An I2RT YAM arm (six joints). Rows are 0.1 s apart.
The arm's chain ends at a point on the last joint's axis. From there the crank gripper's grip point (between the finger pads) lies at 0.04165 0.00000 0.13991 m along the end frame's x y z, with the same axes.
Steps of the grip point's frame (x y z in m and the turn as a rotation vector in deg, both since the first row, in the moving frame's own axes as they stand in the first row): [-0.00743 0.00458 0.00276 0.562 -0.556 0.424]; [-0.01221 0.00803 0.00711 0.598 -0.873 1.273]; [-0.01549 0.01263 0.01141 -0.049 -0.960 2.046]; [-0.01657 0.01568 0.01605 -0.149 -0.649 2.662]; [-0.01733 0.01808 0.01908 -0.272 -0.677 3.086]
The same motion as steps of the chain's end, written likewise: [-0.00607 0.00565 0.00237 0.562 -0.556 0.424]; [-0.01008 0.00859 0.00649 0.598 -0.873 1.273]; [-0.01311 0.01107 0.01073 -0.049 -0.960 2.046]; [-0.01493 0.01342 0.01559 -0.149 -0.649 2.662]; [-0.01560 0.01522 0.01860 -0.272 -0.677 3.086]
